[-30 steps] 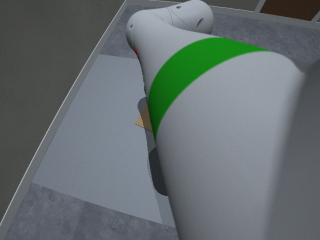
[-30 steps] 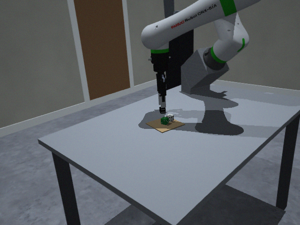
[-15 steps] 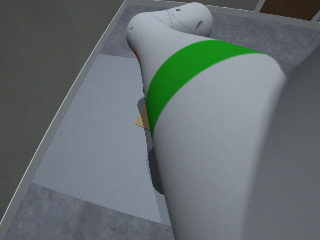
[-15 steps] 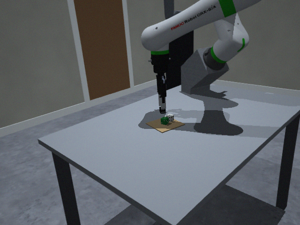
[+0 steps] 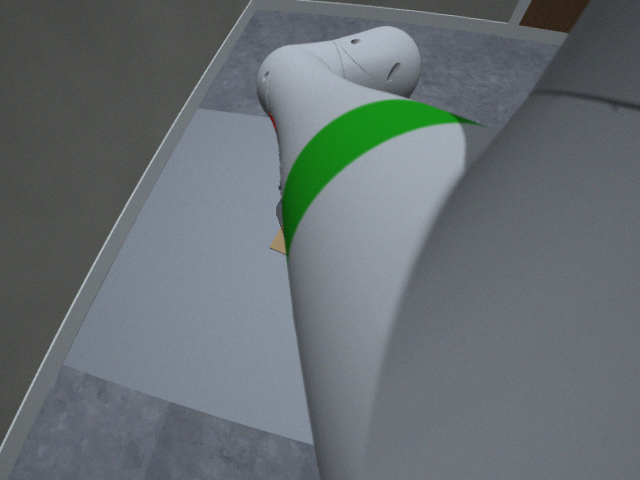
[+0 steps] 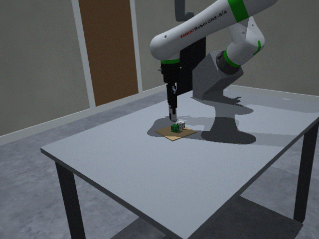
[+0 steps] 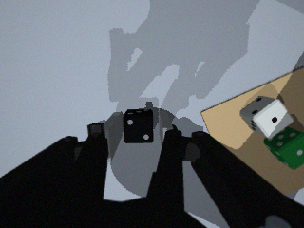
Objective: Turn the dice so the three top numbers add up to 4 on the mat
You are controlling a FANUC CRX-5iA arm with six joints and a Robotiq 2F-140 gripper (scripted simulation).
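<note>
The black die lies 20 mm below my hand. The rest, counted from my hand: tan mat: 100 mm ahead, 120 mm to the left, 40 mm below; then white die: 60 mm ahead, 120 mm to the left, 20 mm below; then green die: 100 mm ahead, 120 mm to the left, 20 mm below.
</note>
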